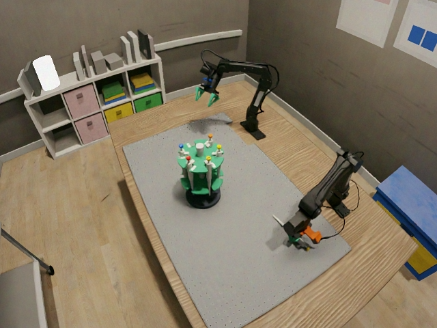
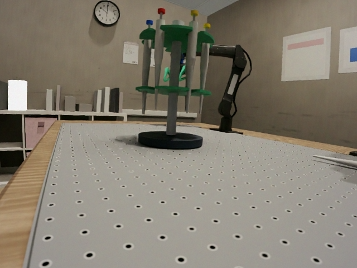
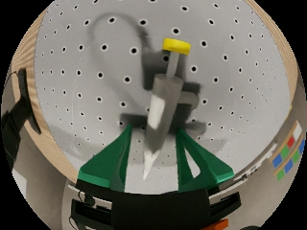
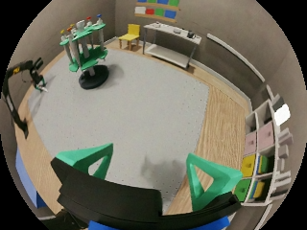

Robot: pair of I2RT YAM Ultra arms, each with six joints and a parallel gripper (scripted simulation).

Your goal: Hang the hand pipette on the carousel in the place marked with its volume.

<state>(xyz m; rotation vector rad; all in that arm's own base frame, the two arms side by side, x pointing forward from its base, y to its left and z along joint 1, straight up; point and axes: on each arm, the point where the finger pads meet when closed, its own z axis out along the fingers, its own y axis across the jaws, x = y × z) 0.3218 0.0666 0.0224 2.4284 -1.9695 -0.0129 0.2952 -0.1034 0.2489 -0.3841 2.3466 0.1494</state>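
Now: the hand pipette 10 mm ahead of my left hand and 20 mm to the right of it.
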